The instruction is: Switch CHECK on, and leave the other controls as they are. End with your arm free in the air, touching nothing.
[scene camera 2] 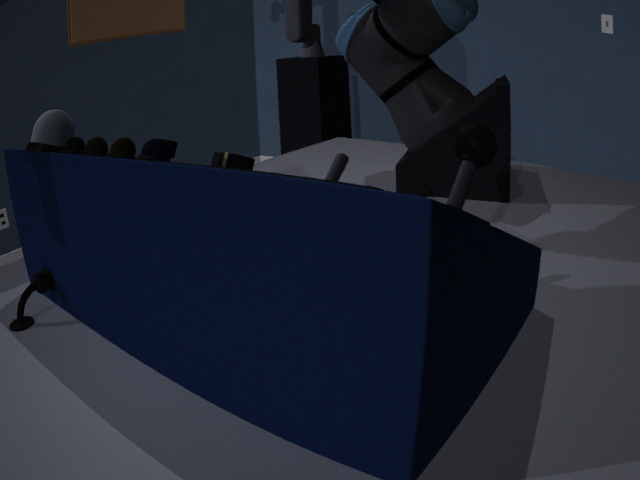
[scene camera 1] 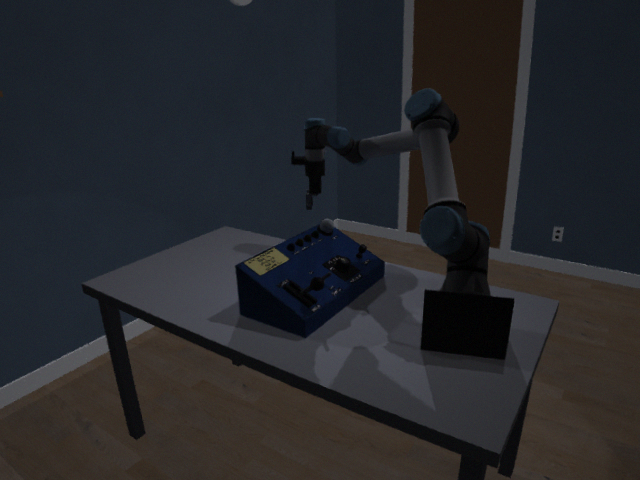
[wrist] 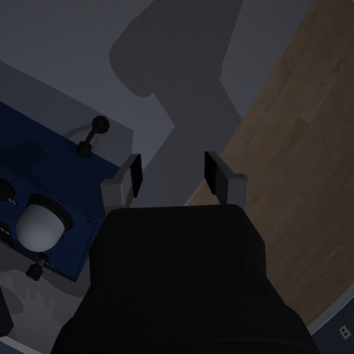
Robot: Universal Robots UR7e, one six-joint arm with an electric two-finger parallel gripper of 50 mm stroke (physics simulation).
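Places are measured from the arm's base along level axes (x ahead, y left, z up), in centimetres.
Pixels of known places: gripper, fingertip midpoint: (scene camera 1: 309, 207); arm's base, origin of the base link: (scene camera 2: 443, 124) (scene camera 1: 464, 304).
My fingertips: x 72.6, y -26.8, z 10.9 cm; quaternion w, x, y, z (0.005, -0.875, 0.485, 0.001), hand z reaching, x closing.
For each thing: its top centre in the pictures, then the offset to it from my fingertips. "pt": a spot on its surface instead. Level surfaces: height alone.
- yellow label, surface spot: (scene camera 1: 266, 260) pt dx -13.4, dy +42.8, dz -4.6 cm
- white dome, surface spot: (scene camera 2: 53, 129) (scene camera 1: 321, 225) pt dx -13.5, dy +11.6, dz -1.8 cm
- ball-topped lever, middle of its top: (scene camera 2: 475, 122) (scene camera 1: 317, 277) dx -35.2, dy +46.2, dz -3.9 cm
- small black control, middle of its top: (scene camera 2: 160, 139) (scene camera 1: 360, 244) dx -29.2, dy +10.2, dz -6.8 cm
- grey table, its level: dz -20.4 cm
- short black cable, surface spot: (scene camera 2: 23, 302) pt dx -5.5, dy +12.1, dz -18.1 cm
A blue sloped console (scene camera 1: 317, 255) (scene camera 2: 232, 284) (wrist: 55, 160) stands on the table. It bears a yellow label (scene camera 1: 266, 260), a row of small round controls, a white dome (scene camera 1: 326, 225) (scene camera 2: 53, 129) (wrist: 40, 229) at one end, and a ball-topped lever (scene camera 1: 316, 283) (scene camera 2: 475, 144) at the other. A small black control (scene camera 1: 361, 248) (wrist: 35, 271) stands out near the dome end. The lettering is too small and dark to read, so I cannot tell which control is CHECK or its state. My gripper (scene camera 1: 309, 201) (wrist: 172, 165) is open and empty, in the air above the dome end, touching nothing.
The grey table (scene camera 1: 170, 279) carries the console and a black slanted base piece (scene camera 1: 467, 322) (scene camera 2: 423, 180) beside my arm's foot. A short black cable (scene camera 2: 23, 302) (wrist: 91, 135) comes out of the console's back near the dome end. The table's edge passes below the gripper.
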